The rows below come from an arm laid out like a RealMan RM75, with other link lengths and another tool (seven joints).
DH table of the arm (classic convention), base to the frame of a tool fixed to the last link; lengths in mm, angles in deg. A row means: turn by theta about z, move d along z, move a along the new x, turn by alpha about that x. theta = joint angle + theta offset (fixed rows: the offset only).
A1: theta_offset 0, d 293.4, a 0, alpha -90
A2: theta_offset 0, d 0, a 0, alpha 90
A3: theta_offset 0, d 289.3, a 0, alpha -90
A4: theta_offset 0, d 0, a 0, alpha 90
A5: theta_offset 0, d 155.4, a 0, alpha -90
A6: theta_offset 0, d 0, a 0, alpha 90
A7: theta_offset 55, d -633.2, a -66.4, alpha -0.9
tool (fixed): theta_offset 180, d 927.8, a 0, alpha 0
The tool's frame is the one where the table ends.
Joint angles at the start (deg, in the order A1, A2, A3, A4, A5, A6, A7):
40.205 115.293 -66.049 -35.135 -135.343 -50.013 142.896
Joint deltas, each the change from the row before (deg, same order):
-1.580 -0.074 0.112 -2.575 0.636 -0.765 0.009
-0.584 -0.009 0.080 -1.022 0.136 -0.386 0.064
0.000 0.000 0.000 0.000 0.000 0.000 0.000
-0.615 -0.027 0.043 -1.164 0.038 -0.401 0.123
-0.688 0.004 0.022 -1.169 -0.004 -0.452 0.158
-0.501 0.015 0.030 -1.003 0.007 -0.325 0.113
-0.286 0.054 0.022 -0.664 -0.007 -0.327 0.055
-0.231 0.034 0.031 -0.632 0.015 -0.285 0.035
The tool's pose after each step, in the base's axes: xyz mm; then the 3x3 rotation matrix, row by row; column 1 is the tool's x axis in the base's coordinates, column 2 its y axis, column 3 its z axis. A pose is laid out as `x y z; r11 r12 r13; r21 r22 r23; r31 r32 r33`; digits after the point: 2 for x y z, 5 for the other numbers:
353.91 505.95 -53.40; 0.41711 0.86220 0.28745; 0.71356 -0.50655 0.48397; 0.56289 0.00324 -0.82652
353.92 505.56 -50.97; 0.41820 0.86297 0.28353; 0.71098 -0.50525 0.48912; 0.56535 -0.00297 -0.82485
353.92 505.56 -50.97; 0.41820 0.86297 0.28353; 0.71098 -0.50525 0.48912; 0.56535 -0.00297 -0.82485
353.98 505.38 -47.91; 0.41739 0.86427 0.28074; 0.70846 -0.50296 0.49509; 0.56909 -0.00776 -0.82224
354.64 504.32 -45.33; 0.41769 0.86475 0.27882; 0.70607 -0.50206 0.49940; 0.57184 -0.01173 -0.82028
354.34 504.15 -42.96; 0.41645 0.86615 0.27630; 0.70428 -0.49954 0.50444; 0.57494 -0.01548 -0.81805
353.51 503.74 -42.24; 0.41554 0.86743 0.27367; 0.70479 -0.49726 0.50597; 0.57498 -0.01737 -0.81799
352.37 503.78 -41.26; 0.41394 0.86911 0.27076; 0.70524 -0.49424 0.50829; 0.57558 -0.01945 -0.81751

